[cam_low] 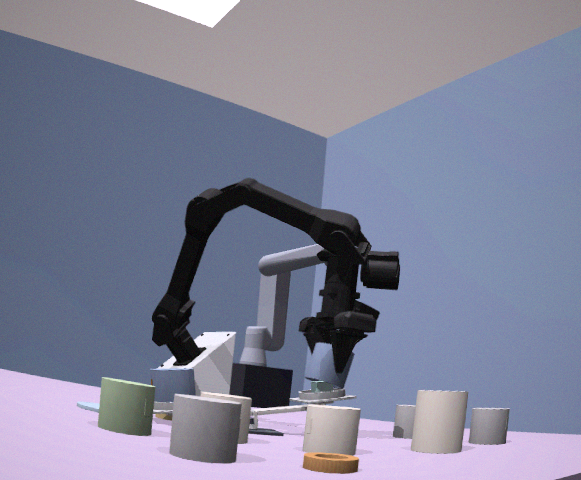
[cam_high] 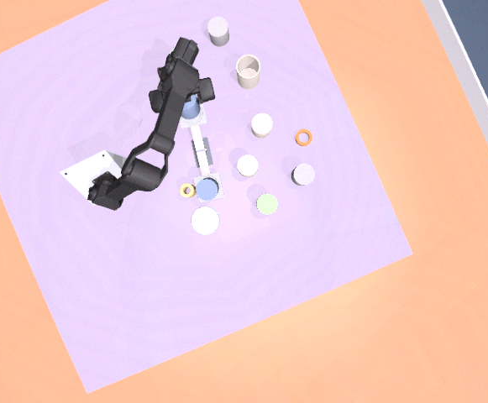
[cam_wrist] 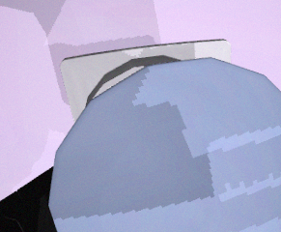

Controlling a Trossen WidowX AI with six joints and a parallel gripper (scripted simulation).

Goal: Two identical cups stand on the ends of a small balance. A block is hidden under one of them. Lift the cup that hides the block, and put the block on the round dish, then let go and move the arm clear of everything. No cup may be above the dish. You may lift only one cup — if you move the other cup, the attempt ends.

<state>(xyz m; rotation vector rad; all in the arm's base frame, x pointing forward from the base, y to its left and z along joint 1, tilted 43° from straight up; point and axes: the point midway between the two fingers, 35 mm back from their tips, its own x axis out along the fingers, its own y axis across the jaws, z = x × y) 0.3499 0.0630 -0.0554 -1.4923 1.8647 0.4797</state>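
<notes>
The pale teal block is 3 cm below my gripper tip and 1 cm to the right of it. From my gripper tip the other things lie so: beige cup 23 cm ahead, 8 cm below, 2 cm to the left; white balance beam 13 cm to the right, 9 cm below, 4 cm behind; yellow ring 22 cm to the right, 15 cm behind, 9 cm below.
</notes>
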